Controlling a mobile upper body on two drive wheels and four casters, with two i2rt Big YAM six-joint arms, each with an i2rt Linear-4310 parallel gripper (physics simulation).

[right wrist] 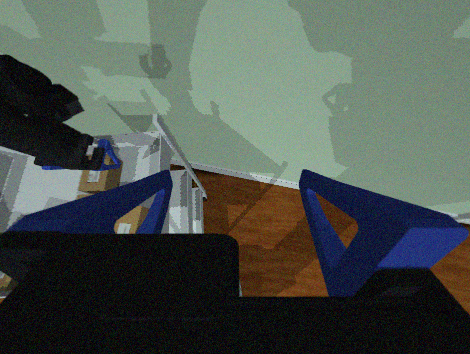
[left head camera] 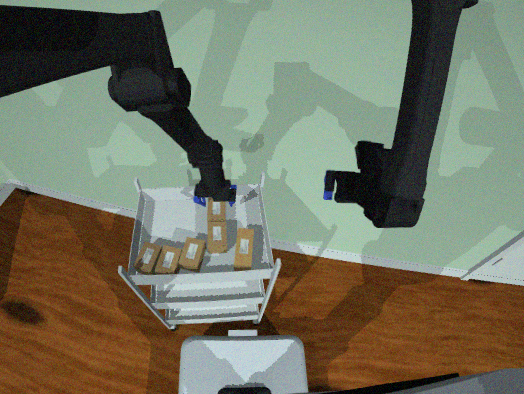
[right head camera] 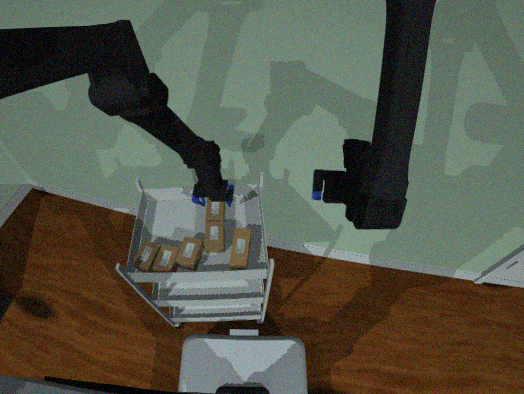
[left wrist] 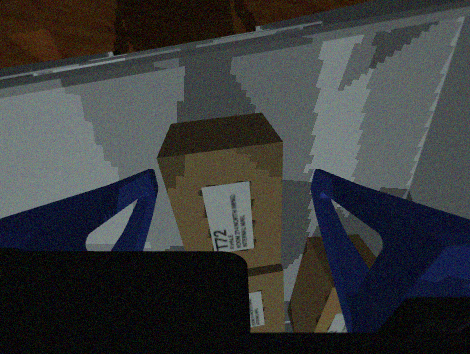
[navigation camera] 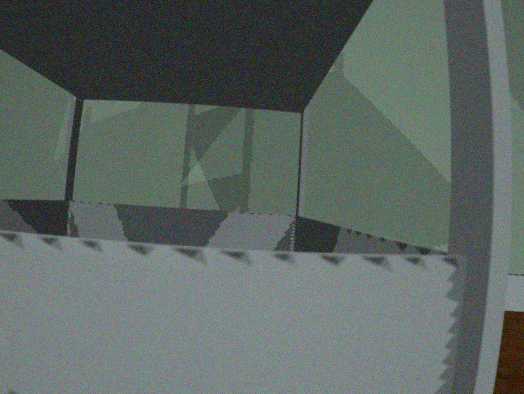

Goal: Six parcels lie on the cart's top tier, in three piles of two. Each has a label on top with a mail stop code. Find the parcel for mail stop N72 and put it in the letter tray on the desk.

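Places are measured from the left arm's base along level axes (x ahead, y left, z up), in metres.
Pixels of known places: left gripper, fingertip midpoint: (right wrist: 102, 165) (left head camera: 218, 205) (right head camera: 217, 205) (left wrist: 234, 178); right gripper, fingertip midpoint: (right wrist: 235, 176) (left head camera: 343, 179).
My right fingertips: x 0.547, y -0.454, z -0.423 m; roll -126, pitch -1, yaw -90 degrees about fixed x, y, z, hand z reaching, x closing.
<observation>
Ahead of a thing's pixels: the offset from my right fingertips to its top centre. Level surfaces: height alone.
The left gripper (left head camera: 216, 198) (right head camera: 214, 197) (left wrist: 235, 175) is open just above the cart's top tier @[dz -0.325 m] (left head camera: 172, 212), its fingers on either side of a brown parcel @[dx +0.107, dy +0.329, dz -0.274 m] (left head camera: 216, 210) (right head camera: 215, 210) (left wrist: 225, 170), apart from it. That parcel's label, partly hidden in the left wrist view, seems to read T72. A second parcel @[dx +0.008, dy +0.323, dz -0.274 m] (left head camera: 217, 235) (right head camera: 214, 235) lies against its near end. Another parcel @[dx -0.038, dy +0.236, dz -0.272 m] (left head camera: 244, 247) lies at the right; three more parcels @[dx -0.058, dy +0.396, dz -0.274 m] (left head camera: 192, 253) @[dx -0.090, dy +0.467, dz -0.274 m] (left head camera: 168, 259) @[dx -0.081, dy +0.534, dz -0.274 m] (left head camera: 148, 258) lie at the near left. Their labels are unreadable. The right gripper (right wrist: 236, 175) is open and empty, right of the cart. Desk and letter tray do not show.
The cart has raised corner posts (left head camera: 262, 181) and lower shelves (left head camera: 210, 302). A pale rounded box (left head camera: 245, 350) stands at its near side. A green wall (left head camera: 310, 120) rises behind the cart. A white panel (left head camera: 505, 267) shows at the far right. The navigation camera looks through a grey frame (navigation camera: 470, 200).
</observation>
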